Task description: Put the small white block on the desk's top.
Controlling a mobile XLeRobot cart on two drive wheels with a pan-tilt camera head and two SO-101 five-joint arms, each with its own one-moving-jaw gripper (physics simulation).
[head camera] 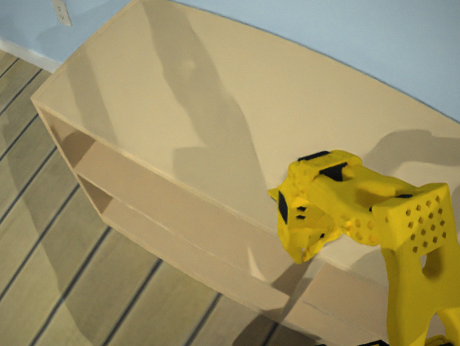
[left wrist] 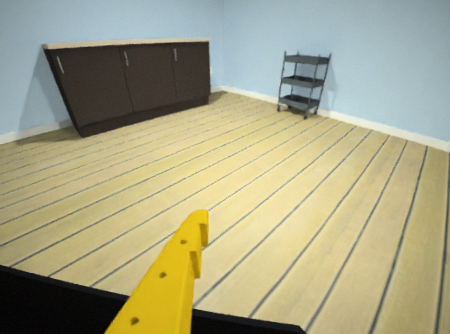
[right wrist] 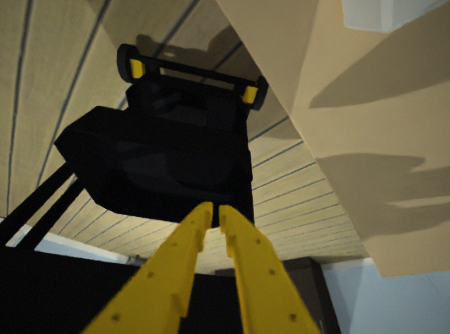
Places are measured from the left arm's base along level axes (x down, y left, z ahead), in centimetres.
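Pixels of known places: left hand, tool point: point(left wrist: 208, 223); right hand, tool point: point(head camera: 300, 259) point(right wrist: 212, 211).
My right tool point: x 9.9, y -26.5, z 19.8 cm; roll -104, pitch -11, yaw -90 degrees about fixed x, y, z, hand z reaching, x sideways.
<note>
Behind a point stands the place of what it marks.
The small white block point(right wrist: 385, 14) {x 13.6, y -30.7, z 27.4 cm} lies on the desk's top point(right wrist: 350, 132) {x 16.4, y -35.5, z 22.1 cm} point(head camera: 300, 95) {x 16.4, y -34.1, z 50.3 cm}, cut off by the upper right edge of the right wrist view. The block does not show in the head camera. My right gripper point(right wrist: 215, 206) {x 9.9, y -26.5, z 19.8 cm} point(head camera: 300, 260) is shut with its two jaw tips together and nothing between them. It is over the desk's front edge in the head camera, apart from the block. My left gripper is fully open: one notched jaw point(left wrist: 192, 250) {x -10.3, y -5.2, z -22.4 cm} shows in the left wrist view, and the moving jaw is out of the picture.
The desk has open shelf compartments point(head camera: 175, 200) {x 43.0, y -9.4, z 46.6 cm} below its top. The black cart body point(right wrist: 185, 167) {x 37.5, y -19.5, z -7.5 cm} stands beside the desk edge. A dark cabinet point(left wrist: 100, 85) {x 26.3, y -161.8, z -209.7 cm} and a grey three-tier trolley point(left wrist: 306, 60) {x 7.5, y 53.1, z -292.3 cm} stand far off by the walls.
</note>
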